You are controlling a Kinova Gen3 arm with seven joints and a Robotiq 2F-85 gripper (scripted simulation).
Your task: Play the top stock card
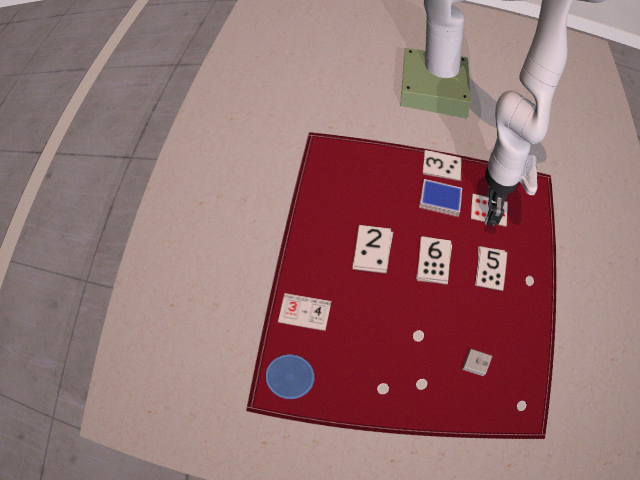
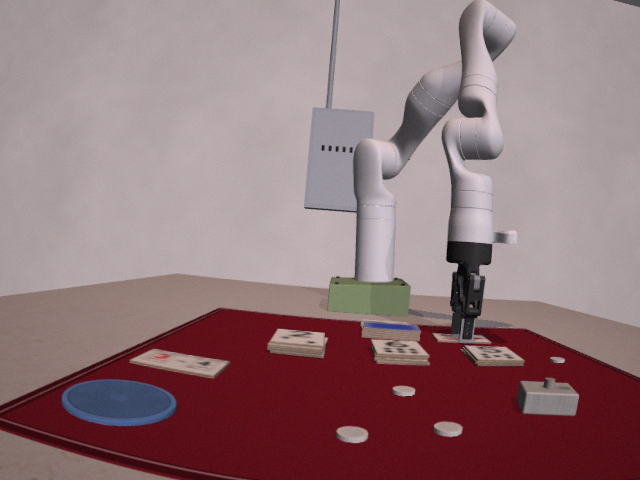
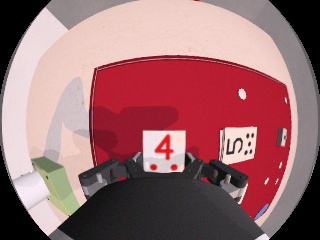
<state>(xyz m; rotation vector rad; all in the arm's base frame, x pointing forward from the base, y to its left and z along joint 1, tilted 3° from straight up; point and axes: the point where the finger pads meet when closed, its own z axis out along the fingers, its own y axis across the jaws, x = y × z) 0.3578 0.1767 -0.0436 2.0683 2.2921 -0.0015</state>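
My gripper is now 200 mm short of the red mat, 100 mm to the left of it and 30 mm above it. The rest, counted from my hand: grey knobbed block: 350 mm ahead, 40 mm to the left.
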